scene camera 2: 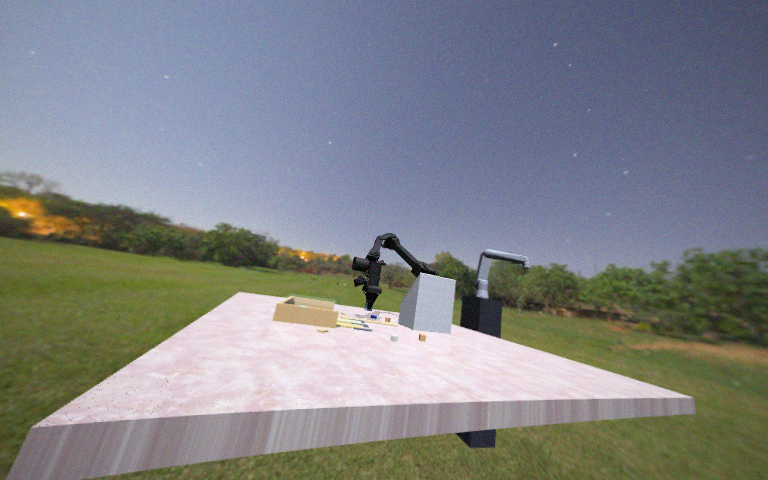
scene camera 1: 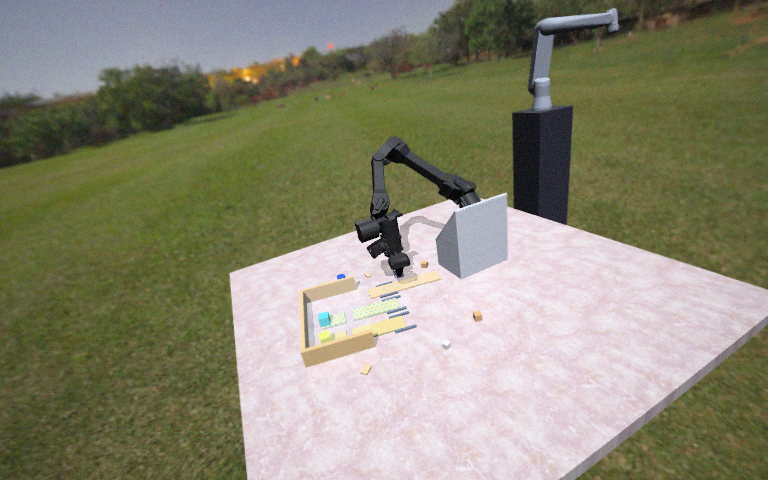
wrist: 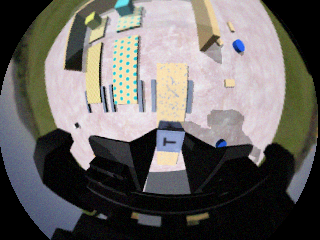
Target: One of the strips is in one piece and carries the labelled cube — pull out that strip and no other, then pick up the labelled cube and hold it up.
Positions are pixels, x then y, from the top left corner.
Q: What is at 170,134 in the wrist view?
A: A labelled cube.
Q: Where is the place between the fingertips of my gripper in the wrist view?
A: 168,132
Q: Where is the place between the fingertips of my gripper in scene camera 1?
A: At 398,274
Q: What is my gripper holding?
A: A labelled cube.
